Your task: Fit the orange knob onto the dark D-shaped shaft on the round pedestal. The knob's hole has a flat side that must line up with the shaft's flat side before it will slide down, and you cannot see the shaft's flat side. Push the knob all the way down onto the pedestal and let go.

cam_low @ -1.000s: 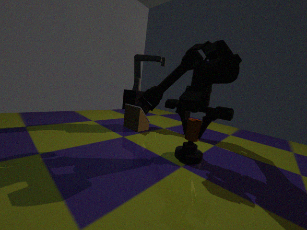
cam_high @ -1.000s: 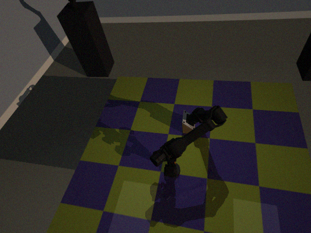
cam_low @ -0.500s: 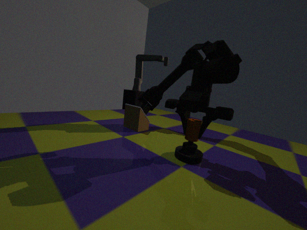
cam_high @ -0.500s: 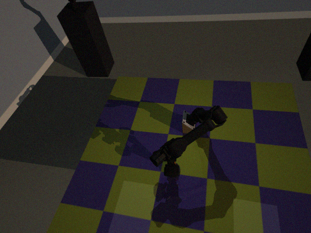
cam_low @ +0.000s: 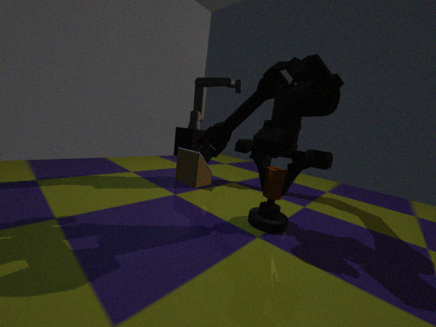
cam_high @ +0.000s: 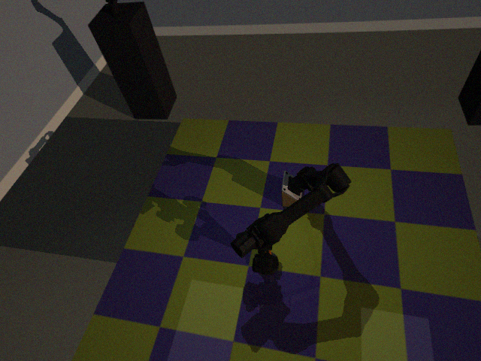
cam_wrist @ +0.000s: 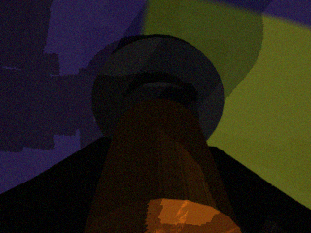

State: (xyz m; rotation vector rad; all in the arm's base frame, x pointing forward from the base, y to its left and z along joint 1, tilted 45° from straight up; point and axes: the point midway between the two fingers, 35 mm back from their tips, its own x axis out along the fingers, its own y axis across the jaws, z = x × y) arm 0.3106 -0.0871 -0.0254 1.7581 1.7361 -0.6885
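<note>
Now: gripper tip 40 mm above the dark pedestal. From my gripper tip the other things lie so: orange knob (20 mm above).
</note>
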